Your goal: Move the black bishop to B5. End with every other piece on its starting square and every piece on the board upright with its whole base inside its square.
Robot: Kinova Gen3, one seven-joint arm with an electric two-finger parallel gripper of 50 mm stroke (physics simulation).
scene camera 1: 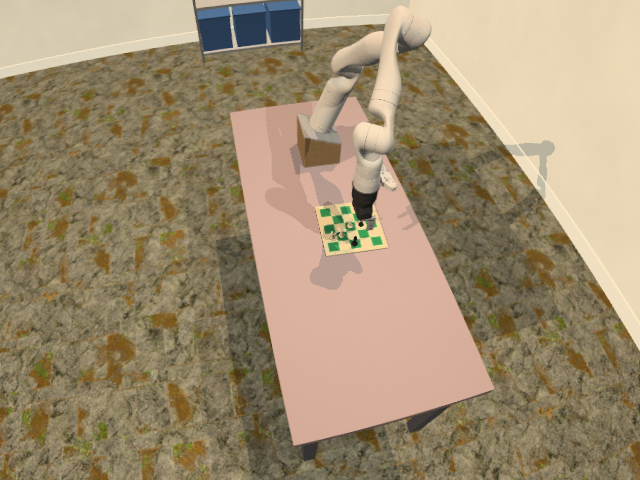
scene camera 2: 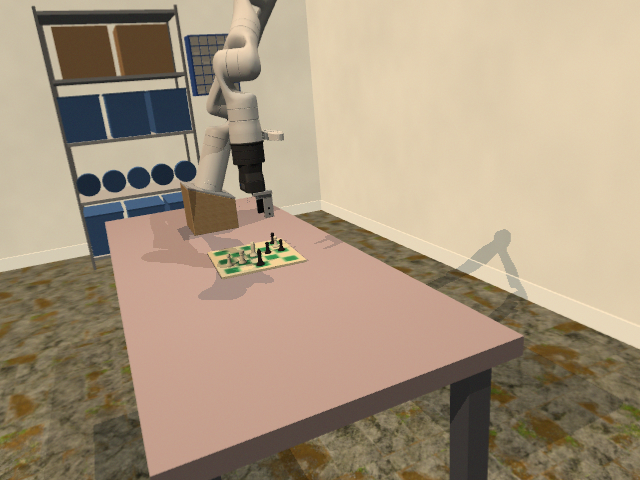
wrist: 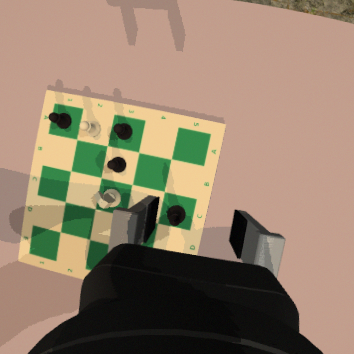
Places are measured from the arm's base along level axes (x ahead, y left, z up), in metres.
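Pixels of known places: gripper, fingertip midpoint: [scene camera 1: 366, 222] [scene camera 2: 265, 214] [wrist: 194, 218]; arm's base, origin of the base link: [scene camera 1: 319, 126] [scene camera 2: 208, 188].
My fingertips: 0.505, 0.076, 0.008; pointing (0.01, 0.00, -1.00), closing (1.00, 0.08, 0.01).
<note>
For each thing: its top centre in the pictures, then the offset to it from my fingertips, as dx, dy, dz. "spot": a spot on its surface instead.
- chessboard, surface spot: [wrist: 216, 134] [scene camera 2: 300, 259] [scene camera 1: 383, 246] spot: +0.010, +0.075, -0.130
- tall black piece, middle of its top: [wrist: 173, 221] [scene camera 2: 258, 248] [scene camera 1: 355, 236] -0.013, -0.025, -0.086
- A1, middle of its top: [wrist: 50, 115] -0.170, +0.049, -0.098
- A3, middle of its top: [wrist: 116, 127] -0.095, +0.053, -0.098
- B3, middle of its top: [wrist: 110, 164] -0.092, +0.015, -0.098
- light square B5, surface spot: [wrist: 191, 178] spot: -0.006, +0.019, -0.130
- white piece, middle of its top: [wrist: 82, 124] -0.132, +0.048, -0.098
- white knight, middle of its top: [wrist: 99, 201] -0.091, -0.025, -0.090
The chessboard [scene camera 1: 381, 245] [scene camera 2: 301, 259] [wrist: 216, 134] lies on the table. A tall black piece [scene camera 1: 354, 241] [scene camera 2: 259, 258] [wrist: 176, 215] stands upright on C5. Smaller black pieces stand on A1 [wrist: 61, 120], A3 [wrist: 123, 131] and B3 [wrist: 117, 164]. The views are too small to tell surely which is the bishop. The light square B5 [wrist: 191, 178] holds no piece. My gripper [scene camera 1: 370, 225] [scene camera 2: 264, 212] [wrist: 194, 218] is open and empty, well above the board. In the wrist view its left finger is left of the C5 piece, and its right finger is past the board edge.
A white piece [wrist: 90, 128] stands on A2 and a white knight [wrist: 109, 198] on C3. Two more white pieces [scene camera 2: 241, 257] [scene camera 2: 229, 259] stand near the board's left; the gripper hides their part of the board in the wrist view. The wooden arm base [scene camera 2: 214, 214] stands behind the board.
</note>
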